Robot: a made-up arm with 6 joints.
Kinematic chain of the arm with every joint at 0, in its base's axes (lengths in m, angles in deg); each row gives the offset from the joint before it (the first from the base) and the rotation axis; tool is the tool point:
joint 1: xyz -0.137 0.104 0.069 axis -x
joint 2: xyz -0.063 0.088 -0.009 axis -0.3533 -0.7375 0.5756
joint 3: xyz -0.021 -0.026 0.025 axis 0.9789 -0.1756 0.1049
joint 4: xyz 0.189 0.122 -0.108 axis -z
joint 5: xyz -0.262 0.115 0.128 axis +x
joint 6: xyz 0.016 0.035 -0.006 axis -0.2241 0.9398 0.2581
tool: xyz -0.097 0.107 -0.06
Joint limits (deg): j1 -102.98..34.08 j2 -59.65..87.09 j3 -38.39..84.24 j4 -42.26..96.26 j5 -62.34..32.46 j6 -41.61..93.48
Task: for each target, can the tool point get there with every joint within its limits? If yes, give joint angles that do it. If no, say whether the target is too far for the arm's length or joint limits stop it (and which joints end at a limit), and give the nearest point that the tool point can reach.
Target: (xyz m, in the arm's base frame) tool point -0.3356 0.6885 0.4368
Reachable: yes | joints -17.68 51.04 29.80 84.61 -19.90 38.07
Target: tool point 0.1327 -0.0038 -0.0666
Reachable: no: joint limits stop it (at a limit: joint 1, joint 2, joint 3, joint 5, joint 6) | nearest point 0.2556 -0.0644 -0.0487 | short by 0.138 m
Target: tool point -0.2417 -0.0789 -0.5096
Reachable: no: joint limits stop it (at a limit: joint 1, joint 2) | nearest point -0.2281 0.0357 -0.3919 | short by 0.165 m
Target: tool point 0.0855 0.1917 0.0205
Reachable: no: joint limits stop it (at a limit: joint 2, joint 3, joint 5, joint 6) | nearest point -0.0423 0.2494 -0.0114 | short by 0.144 m
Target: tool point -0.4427 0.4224 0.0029
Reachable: yes | joints -11.36 6.15 -23.96 -9.46 -29.17 48.34
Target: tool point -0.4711 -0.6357 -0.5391
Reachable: no: too far | nearest point -0.2774 -0.4058 -0.0727 | short by 0.555 m
